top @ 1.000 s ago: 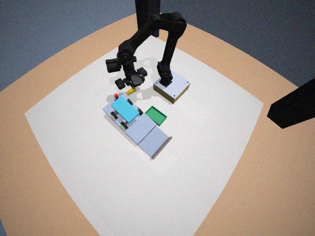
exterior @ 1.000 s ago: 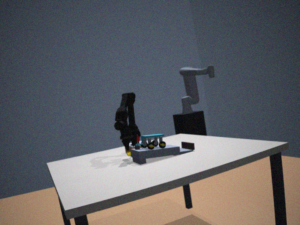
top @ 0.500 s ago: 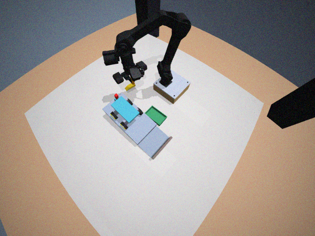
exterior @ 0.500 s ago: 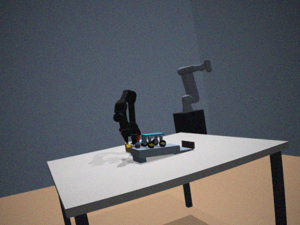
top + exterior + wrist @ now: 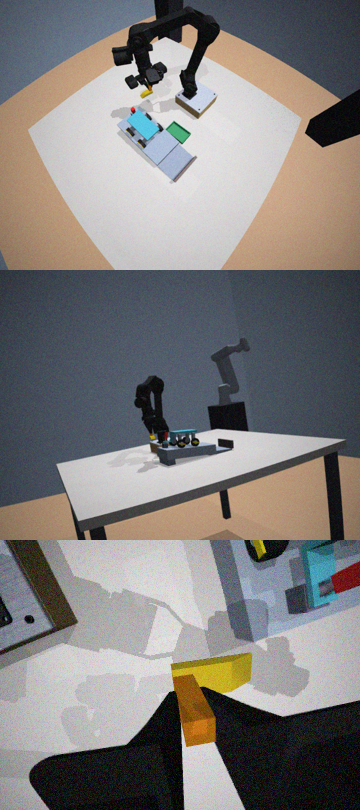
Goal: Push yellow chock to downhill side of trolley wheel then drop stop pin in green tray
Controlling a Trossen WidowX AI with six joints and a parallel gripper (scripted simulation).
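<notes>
The yellow chock is 20 mm ahead of my gripper tip and 10 mm below it. From my gripper tip the other things lie so: red-headed stop pin: 140 mm ahead, 30 mm to the left, 30 mm below; then trolley: 150 mm ahead, 130 mm to the left, 50 mm below; then grey ramp: 150 mm ahead, 130 mm to the left, 110 mm below.
</notes>
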